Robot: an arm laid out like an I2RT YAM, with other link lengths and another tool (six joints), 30 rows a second.
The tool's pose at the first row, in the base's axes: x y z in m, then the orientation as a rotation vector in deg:
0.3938, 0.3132, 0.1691, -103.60, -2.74, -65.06
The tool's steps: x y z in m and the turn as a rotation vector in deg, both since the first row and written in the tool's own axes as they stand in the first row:
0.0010, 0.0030, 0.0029, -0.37, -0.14, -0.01
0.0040, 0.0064, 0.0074, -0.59, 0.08, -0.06
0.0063, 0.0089, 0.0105, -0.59, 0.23, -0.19
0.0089, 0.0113, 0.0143, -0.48, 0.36, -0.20
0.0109, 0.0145, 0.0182, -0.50, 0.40, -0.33
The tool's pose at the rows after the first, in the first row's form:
0.3977, 0.3133, 0.1674, -104.01, -2.62, -65.02
0.4041, 0.3135, 0.1667, -104.08, -2.42, -65.30
0.4087, 0.3135, 0.1663, -104.02, -2.45, -65.52
0.4138, 0.3139, 0.1661, -103.85, -2.44, -65.63
0.4191, 0.3142, 0.1649, -103.86, -2.52, -65.76

